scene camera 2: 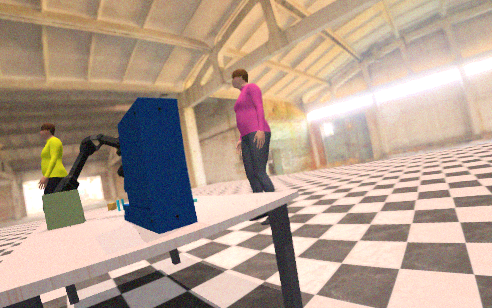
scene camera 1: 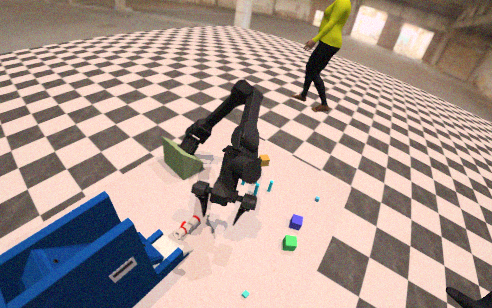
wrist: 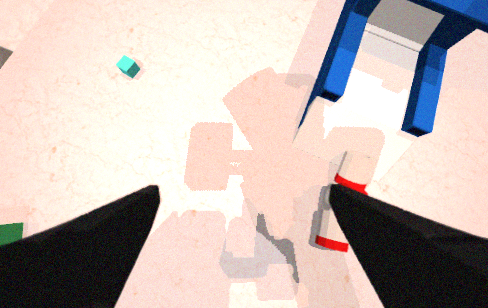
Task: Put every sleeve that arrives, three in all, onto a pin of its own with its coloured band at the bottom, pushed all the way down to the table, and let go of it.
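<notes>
White sleeves with red bands lie on their sides, bunched together near the blue chute. One sleeve is nearest the chute; another sleeve lies at the other end, its red band away from the chute. A sleeve between them is mostly hidden behind the right finger in the wrist view. My gripper is open and empty above the table, with the sleeves toward its right finger in the wrist view. Thin cyan pins stand upright behind the gripper, partly hidden by the arm; no sleeve shows on the visible pins.
A tall blue dispenser with a two-armed chute stands beside the sleeves. A green board stands near the arm. Orange, purple, green and small turquoise cubes lie around.
</notes>
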